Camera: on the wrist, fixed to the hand. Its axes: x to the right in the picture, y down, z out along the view.
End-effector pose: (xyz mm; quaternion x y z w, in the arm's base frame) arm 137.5 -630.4 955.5 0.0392 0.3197 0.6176 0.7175
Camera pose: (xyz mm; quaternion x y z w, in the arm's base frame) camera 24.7 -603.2 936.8 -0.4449 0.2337 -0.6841 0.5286
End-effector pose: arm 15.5 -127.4 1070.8 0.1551 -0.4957 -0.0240 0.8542
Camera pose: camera 73.0 -27.4 1093.5 0.5080 0.3535 -0.7781 0.1074
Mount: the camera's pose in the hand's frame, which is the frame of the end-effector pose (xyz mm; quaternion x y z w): 28.8 95.1 -62.8 0.0231 0.2467 -0.9687 0.0140
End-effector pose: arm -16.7 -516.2 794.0 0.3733 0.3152 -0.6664 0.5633
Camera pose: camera 83.5 -494.1 736.7 0.1227 -0.4896 0.4702 0.7240
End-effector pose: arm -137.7 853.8 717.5 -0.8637 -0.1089 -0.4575 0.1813
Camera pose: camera -135.1 741.9 753.5 -0.2105 0.8040 0.3926 0.3938
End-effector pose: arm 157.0 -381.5 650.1 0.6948 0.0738 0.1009 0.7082
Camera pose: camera 165.7 -312.2 744.7 -0.0703 0.8512 -0.5149 0.0734
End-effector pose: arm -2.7 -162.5 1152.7 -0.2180 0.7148 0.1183 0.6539
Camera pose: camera -103.9 -112.1 1120.6 0.7096 0.0371 0.7021 0.0476
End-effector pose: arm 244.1 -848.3 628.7 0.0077 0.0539 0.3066 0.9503
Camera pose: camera 205.3 -755.4 568.0 -0.1058 0.2497 -0.9156 0.2968
